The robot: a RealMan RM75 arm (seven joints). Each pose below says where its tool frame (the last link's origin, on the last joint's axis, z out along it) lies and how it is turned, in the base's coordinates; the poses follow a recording.
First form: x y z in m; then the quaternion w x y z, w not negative.
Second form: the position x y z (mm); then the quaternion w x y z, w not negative. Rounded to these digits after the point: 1 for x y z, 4 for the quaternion.
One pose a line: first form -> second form
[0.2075 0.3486 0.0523 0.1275 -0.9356 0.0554 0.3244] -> [207.5 348.6 52.3 0.1275 -0.9356 0.0554 0.3244]
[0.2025 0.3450 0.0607 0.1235 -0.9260 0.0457 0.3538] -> [202.5 345.0 60.7 0.1235 -0.9260 0.0457 0.3538]
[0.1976 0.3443 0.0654 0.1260 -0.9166 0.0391 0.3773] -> [197.6 344.3 65.4 0.1260 -0.9166 0.0391 0.3773]
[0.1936 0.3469 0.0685 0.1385 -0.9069 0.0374 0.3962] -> [193.6 346.9 68.5 0.1385 -0.9069 0.0374 0.3962]
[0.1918 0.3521 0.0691 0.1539 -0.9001 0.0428 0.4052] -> [191.8 352.1 69.1 0.1539 -0.9001 0.0428 0.4052]
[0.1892 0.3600 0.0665 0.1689 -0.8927 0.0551 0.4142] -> [189.2 360.0 66.5 0.1689 -0.8927 0.0551 0.4142]
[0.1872 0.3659 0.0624 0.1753 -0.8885 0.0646 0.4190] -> [187.2 365.9 62.4 0.1753 -0.8885 0.0646 0.4190]
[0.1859 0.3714 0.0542 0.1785 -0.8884 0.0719 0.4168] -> [185.9 371.4 54.2 0.1785 -0.8884 0.0719 0.4168]
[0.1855 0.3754 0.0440 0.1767 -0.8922 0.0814 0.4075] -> [185.5 375.4 44.0 0.1767 -0.8922 0.0814 0.4075]
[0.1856 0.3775 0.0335 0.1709 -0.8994 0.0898 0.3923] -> [185.6 377.5 33.5 0.1709 -0.8994 0.0898 0.3923]
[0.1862 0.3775 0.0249 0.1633 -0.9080 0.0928 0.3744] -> [186.2 377.5 24.9 0.1633 -0.9080 0.0928 0.3744]
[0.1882 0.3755 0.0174 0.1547 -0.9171 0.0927 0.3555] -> [188.2 375.5 17.4 0.1547 -0.9171 0.0927 0.3555]
